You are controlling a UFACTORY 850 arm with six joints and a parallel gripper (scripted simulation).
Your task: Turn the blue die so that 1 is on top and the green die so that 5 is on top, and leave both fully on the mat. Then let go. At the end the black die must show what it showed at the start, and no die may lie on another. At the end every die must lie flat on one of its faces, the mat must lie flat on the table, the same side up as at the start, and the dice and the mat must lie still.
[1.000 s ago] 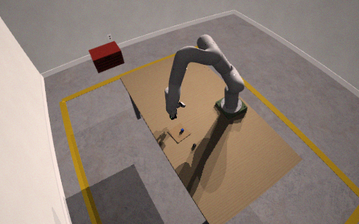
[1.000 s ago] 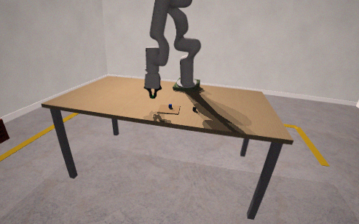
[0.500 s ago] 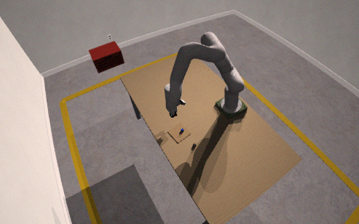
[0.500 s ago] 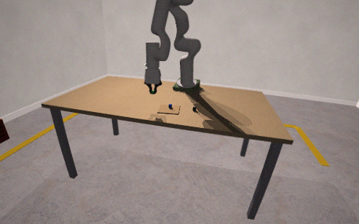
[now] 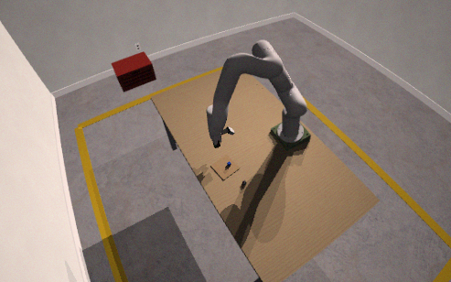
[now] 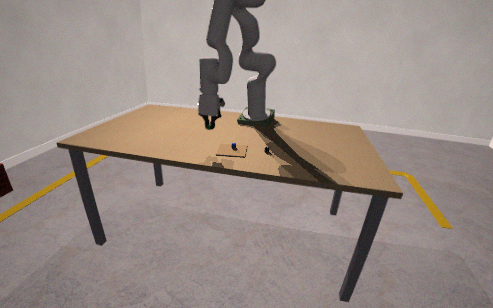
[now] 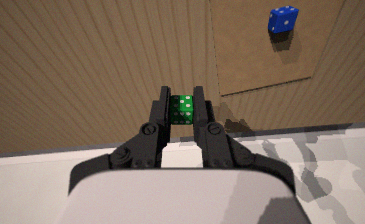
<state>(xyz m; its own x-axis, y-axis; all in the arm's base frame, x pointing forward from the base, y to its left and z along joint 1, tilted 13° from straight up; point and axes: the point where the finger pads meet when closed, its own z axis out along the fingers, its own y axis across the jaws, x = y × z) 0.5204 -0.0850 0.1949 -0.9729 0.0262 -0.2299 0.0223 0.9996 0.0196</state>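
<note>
My gripper is now 12 cm to the right of the mat, 12 cm above it and 1 cm past it. Also, from my hand: black die (28 cm to the left, 11 cm below, 6 cm behind); then green die (1 cm below, 1 cm ahead); then blue die (11 cm to the left, 11 cm below, 4 cm behind).
</note>
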